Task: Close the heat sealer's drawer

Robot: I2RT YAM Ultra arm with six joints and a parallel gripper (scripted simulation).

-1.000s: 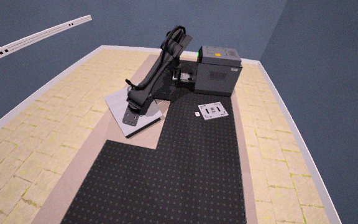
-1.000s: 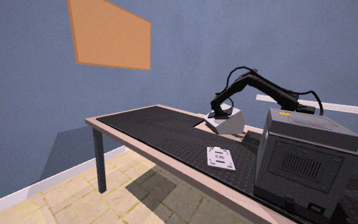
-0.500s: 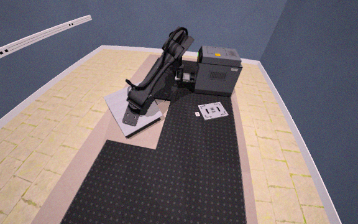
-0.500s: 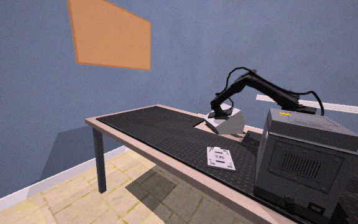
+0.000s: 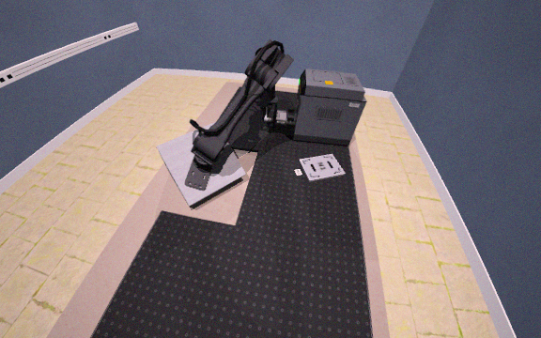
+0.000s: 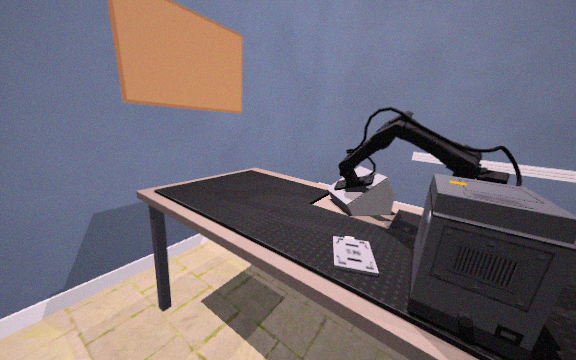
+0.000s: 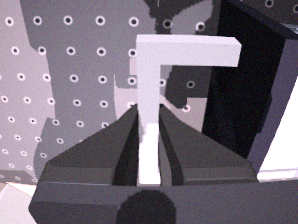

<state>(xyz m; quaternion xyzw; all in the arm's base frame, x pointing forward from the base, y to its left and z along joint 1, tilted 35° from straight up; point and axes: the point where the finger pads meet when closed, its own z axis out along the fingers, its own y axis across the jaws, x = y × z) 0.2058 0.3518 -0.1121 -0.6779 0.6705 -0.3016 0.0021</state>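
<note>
Right now my hand is 11 cm short of the sealer drawer, 1 cm to the left of it and 1 cm above it. Round my hand: white tag (15 cm ahead, 30 cm to the right, 8 cm below).
</note>
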